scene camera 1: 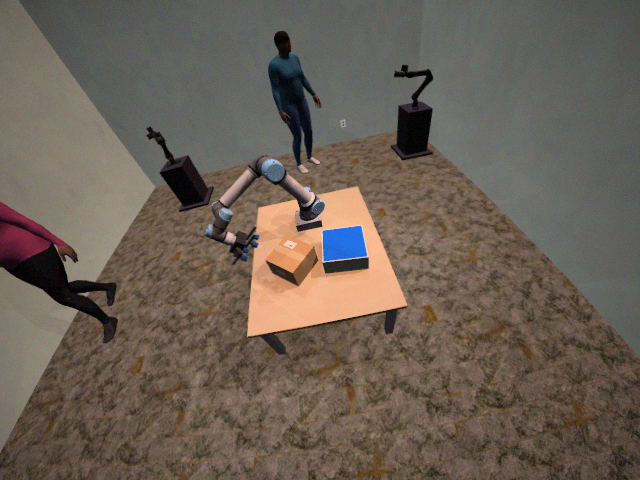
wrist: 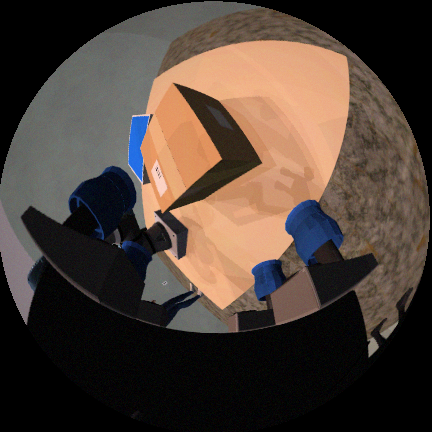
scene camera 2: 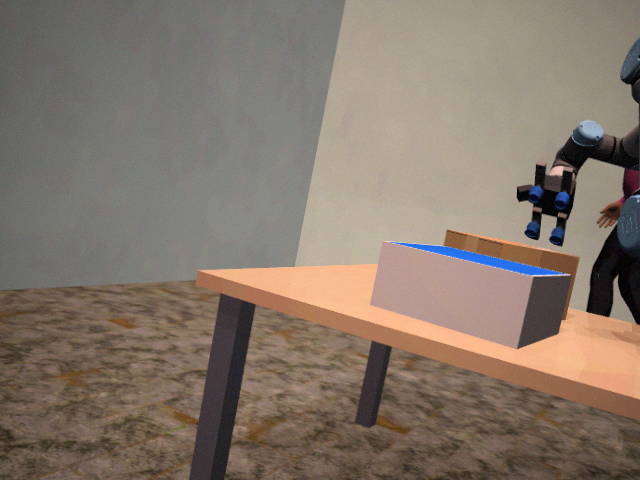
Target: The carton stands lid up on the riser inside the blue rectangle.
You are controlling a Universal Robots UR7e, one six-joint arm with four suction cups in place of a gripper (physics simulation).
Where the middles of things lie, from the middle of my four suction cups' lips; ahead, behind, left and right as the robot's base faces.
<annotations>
Right now the brown cardboard carton (scene camera 2: 517, 252) is 230 mm to the left of my suction cup, 160 mm below it and 40 mm ahead of it. The rest, counted from my suction cup: grey riser (scene camera 2: 512, 304) 570 mm to the left, 170 mm below, 20 mm ahead.
</annotations>
